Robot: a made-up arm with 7 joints.
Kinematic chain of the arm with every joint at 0, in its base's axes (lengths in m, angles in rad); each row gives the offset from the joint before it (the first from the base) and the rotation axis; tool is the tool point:
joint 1: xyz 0 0 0.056 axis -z
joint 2: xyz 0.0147 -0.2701 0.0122 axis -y
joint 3: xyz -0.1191 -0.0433 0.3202 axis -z
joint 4: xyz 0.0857 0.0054 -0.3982 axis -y
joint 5: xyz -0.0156 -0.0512 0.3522 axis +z
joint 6: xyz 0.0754 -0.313 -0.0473 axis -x
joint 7: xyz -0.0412 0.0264 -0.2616 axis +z
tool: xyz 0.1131 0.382 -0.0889
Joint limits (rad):
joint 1: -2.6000..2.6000
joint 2: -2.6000..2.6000
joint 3: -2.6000..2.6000
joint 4: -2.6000..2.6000
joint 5: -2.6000..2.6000
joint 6: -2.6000..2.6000
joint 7: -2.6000..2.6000
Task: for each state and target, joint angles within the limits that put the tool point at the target. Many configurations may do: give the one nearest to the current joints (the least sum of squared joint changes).
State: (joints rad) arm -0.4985 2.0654 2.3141 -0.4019 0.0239 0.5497 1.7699
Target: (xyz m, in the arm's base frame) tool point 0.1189 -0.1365 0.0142
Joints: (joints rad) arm -0.6412 2.1178 2.2736 -0.6202 -0.0668 0.0117 1.0402
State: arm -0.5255 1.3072 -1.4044 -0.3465 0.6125 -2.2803 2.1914
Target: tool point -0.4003 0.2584 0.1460
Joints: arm -0.1185 1.5384 -1.9672 -0.9661 0.8920 -2.5479 1.8955
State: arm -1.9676 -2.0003 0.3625 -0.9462 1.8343 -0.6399 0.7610
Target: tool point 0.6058 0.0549 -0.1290
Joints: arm -1.5299 -2.1592 0.1024 -1.1686 1.9253 -0.6811 0.7902
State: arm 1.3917 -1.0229 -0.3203 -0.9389 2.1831 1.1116 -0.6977
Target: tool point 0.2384 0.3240 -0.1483
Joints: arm 1.4208 -0.9649 -0.2633 -0.9424 2.0123 1.2738 -0.7513
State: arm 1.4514 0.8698 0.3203 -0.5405 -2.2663 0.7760 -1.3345
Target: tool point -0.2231 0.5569 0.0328
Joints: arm 1.3120 0.7479 0.4229 -0.7061 -2.4341 0.7265 -1.2903
